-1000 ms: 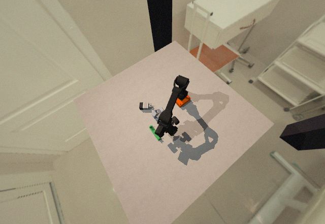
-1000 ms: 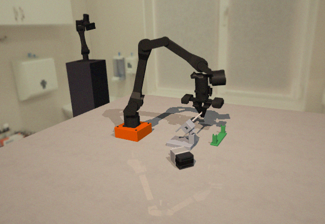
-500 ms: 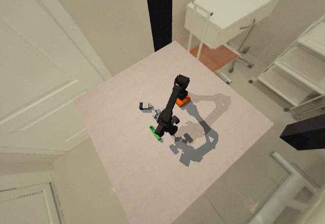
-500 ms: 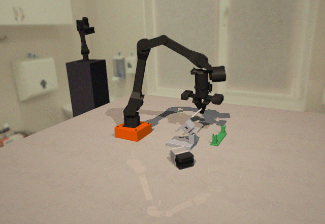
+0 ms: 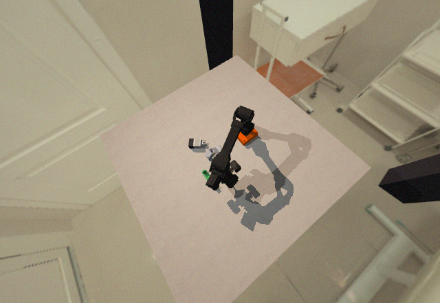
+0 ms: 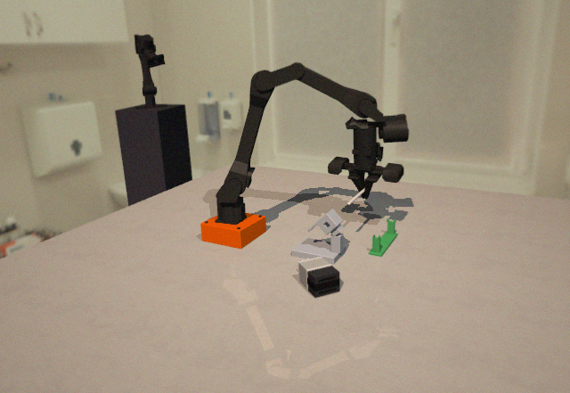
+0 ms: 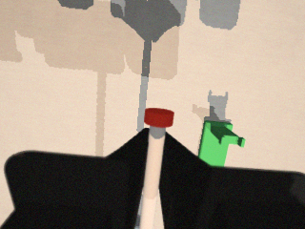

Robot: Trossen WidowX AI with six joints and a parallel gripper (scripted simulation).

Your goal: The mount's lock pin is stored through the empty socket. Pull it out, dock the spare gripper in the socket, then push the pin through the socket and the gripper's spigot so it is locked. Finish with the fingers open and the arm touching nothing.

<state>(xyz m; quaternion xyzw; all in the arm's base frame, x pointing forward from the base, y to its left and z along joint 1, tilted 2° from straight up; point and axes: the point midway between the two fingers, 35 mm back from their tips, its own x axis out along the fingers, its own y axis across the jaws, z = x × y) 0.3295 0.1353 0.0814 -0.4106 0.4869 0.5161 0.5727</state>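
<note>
Right now my gripper tip is 6 cm short of the green stand, 8 cm to the left of it and 6 cm above it. Also, from my gripper tip: grey mount 6 cm behind, 18 cm to the right, 3 cm below; then spare gripper 4 cm behind, 32 cm to the right, 7 cm below.
</note>
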